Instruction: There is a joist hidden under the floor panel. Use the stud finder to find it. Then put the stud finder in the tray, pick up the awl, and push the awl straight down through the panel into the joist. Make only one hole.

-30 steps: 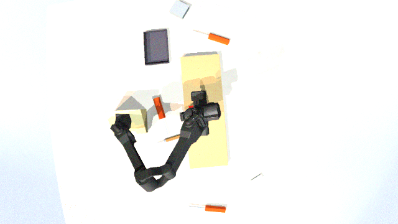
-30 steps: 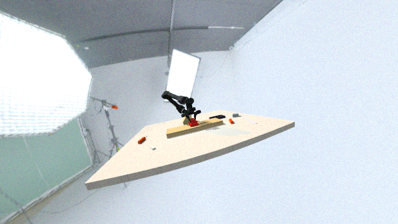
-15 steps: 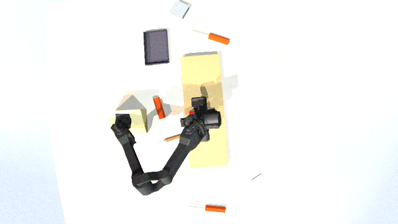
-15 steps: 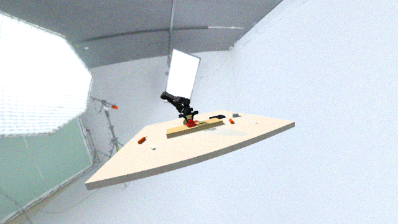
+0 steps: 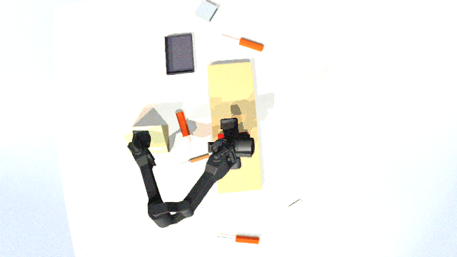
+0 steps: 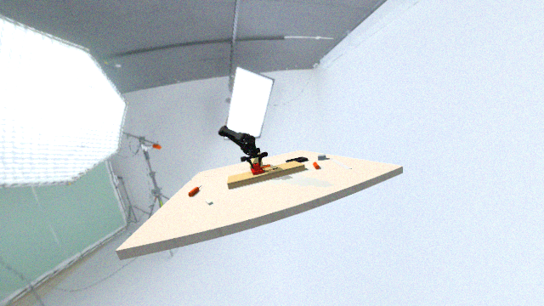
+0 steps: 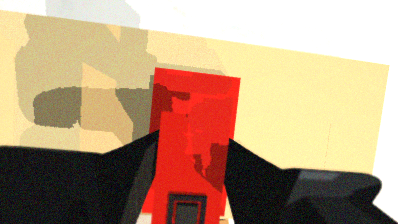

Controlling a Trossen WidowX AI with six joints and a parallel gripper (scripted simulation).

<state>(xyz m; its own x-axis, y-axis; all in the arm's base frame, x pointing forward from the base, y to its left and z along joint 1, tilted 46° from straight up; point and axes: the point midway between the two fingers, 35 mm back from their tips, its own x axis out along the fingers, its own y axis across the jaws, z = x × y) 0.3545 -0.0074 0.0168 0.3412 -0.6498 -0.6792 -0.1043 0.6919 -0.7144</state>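
Now: the dark grey tray 35 cm to the left of my gripper tip, 24 cm behind it and 5 cm below it. Round my gripper tip: red stud finder (2 cm behind, 2 cm above); then pale grey block (55 cm to the left, 14 cm behind, 5 cm below); then awl (18 cm behind, 9 cm to the right, 6 cm below).
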